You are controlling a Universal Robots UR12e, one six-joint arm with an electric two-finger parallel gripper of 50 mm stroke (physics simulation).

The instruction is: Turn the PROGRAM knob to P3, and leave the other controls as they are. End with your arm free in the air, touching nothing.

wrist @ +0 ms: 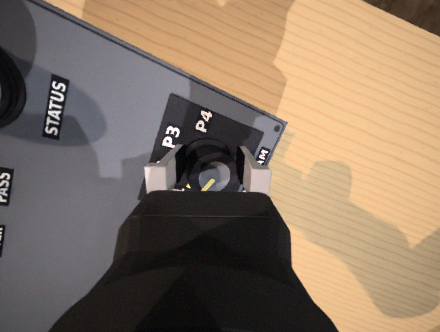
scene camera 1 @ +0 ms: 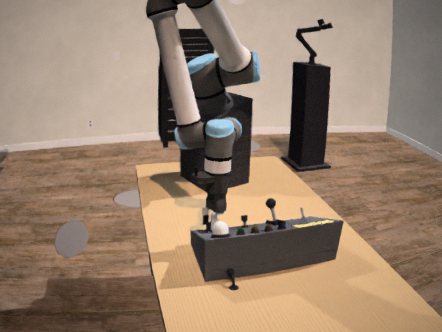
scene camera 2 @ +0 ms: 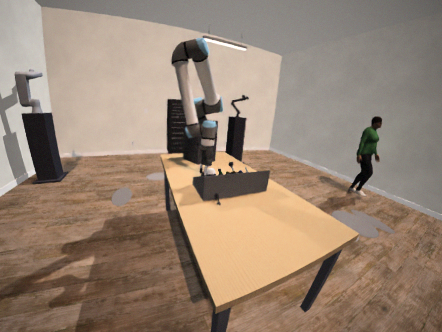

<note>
In view: the gripper (scene camera 1: 209,226) and a dark grey control box (scene camera 1: 225,252).
The gripper is seen too in the wrist view (wrist: 211,157). The dark grey control box also shows in the wrist view (wrist: 91,111) and in scene camera 2 (scene camera 2: 210,187).
</note>
